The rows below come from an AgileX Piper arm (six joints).
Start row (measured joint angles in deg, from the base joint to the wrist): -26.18 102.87 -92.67 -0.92 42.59 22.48
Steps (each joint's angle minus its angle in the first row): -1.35 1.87 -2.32 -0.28 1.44 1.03; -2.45 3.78 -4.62 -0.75 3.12 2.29; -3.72 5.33 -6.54 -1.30 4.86 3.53; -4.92 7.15 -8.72 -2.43 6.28 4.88; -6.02 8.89 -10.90 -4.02 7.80 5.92; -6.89 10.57 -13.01 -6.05 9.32 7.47; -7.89 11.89 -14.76 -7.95 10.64 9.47; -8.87 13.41 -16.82 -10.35 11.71 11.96
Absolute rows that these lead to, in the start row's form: -27.53 104.74 -94.99 -1.20 44.03 23.51; -28.63 106.65 -97.29 -1.67 45.71 24.77; -29.90 108.20 -99.21 -2.22 47.45 26.01; -31.10 110.02 -101.39 -3.35 48.87 27.36; -32.20 111.76 -103.57 -4.94 50.39 28.40; -33.07 113.44 -105.68 -6.97 51.91 29.95; -34.07 114.76 -107.43 -8.87 53.23 31.95; -35.05 116.28 -109.49 -11.27 54.30 34.44
